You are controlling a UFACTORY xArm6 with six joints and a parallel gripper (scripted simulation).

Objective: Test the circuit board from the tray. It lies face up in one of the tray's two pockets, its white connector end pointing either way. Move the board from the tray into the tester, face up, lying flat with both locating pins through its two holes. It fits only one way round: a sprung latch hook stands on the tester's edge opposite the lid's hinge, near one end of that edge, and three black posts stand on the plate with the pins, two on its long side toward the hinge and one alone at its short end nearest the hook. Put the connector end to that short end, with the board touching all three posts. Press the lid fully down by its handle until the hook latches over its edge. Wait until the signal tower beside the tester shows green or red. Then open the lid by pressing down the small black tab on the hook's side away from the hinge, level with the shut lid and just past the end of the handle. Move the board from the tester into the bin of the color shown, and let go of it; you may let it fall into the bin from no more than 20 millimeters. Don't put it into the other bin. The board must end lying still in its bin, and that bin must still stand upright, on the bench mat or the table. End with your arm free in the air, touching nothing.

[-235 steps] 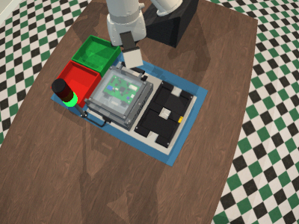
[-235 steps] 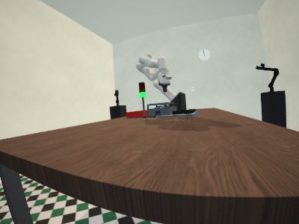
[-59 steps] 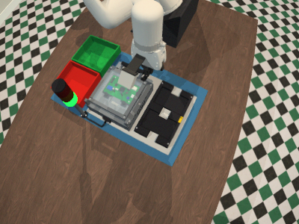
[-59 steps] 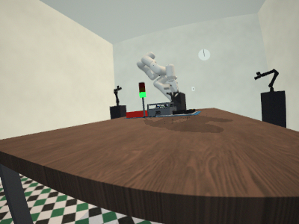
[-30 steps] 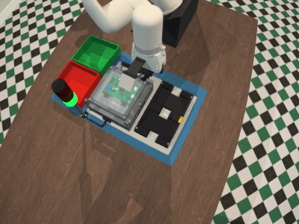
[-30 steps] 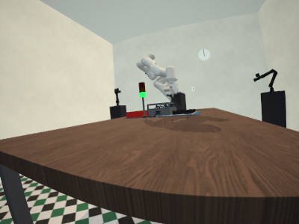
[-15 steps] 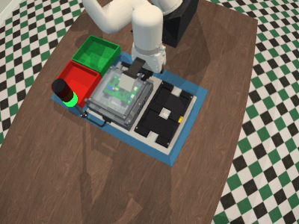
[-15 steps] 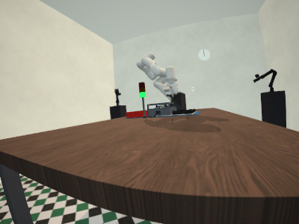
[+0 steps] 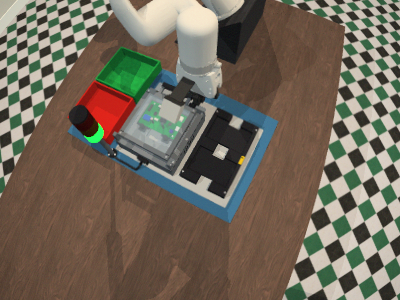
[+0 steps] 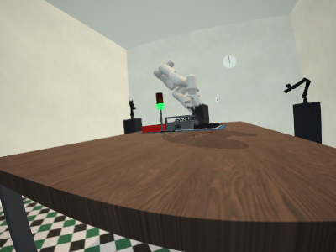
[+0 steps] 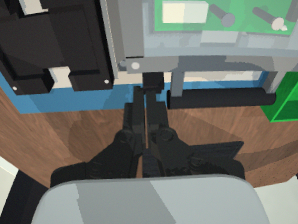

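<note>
Right now my hand is 20 mm short of the latch hook, 20 mm above it and 10 mm to the left of it. From my hand the other things lie so: black nest 80 mm ahead, 70 mm to the right, 40 mm below; green circuit board 70 mm to the right, 70 mm ahead, 40 mm below; clear lid 80 mm ahead, 70 mm to the right, 20 mm below.
</note>
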